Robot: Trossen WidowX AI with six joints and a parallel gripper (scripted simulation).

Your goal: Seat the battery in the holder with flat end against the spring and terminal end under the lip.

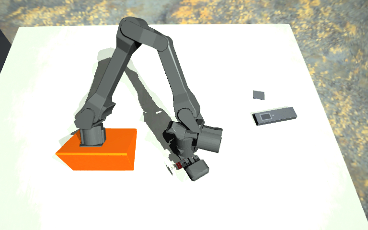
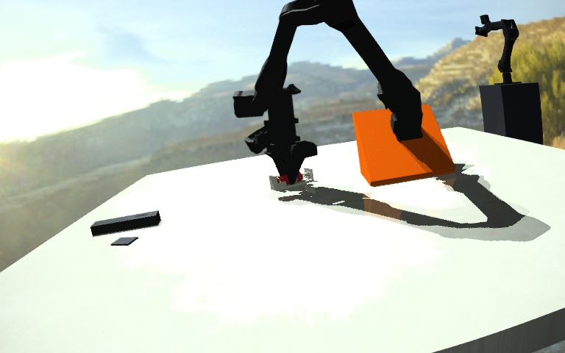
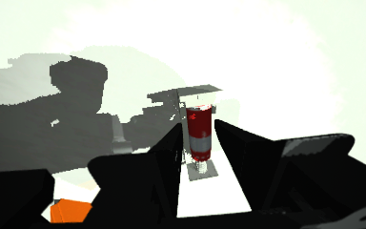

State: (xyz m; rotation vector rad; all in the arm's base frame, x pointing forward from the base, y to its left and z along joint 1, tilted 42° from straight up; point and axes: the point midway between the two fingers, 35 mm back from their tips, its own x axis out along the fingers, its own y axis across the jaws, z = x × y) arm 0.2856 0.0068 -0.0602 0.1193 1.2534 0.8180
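Right now my gripper tip is 1 cm below the battery. From my gripper tip the other things lie so: dark remote-like bar (35 cm ahead, 18 cm to the left, 1 cm above); dark square (31 cm ahead, 28 cm to the left, 1 cm below).
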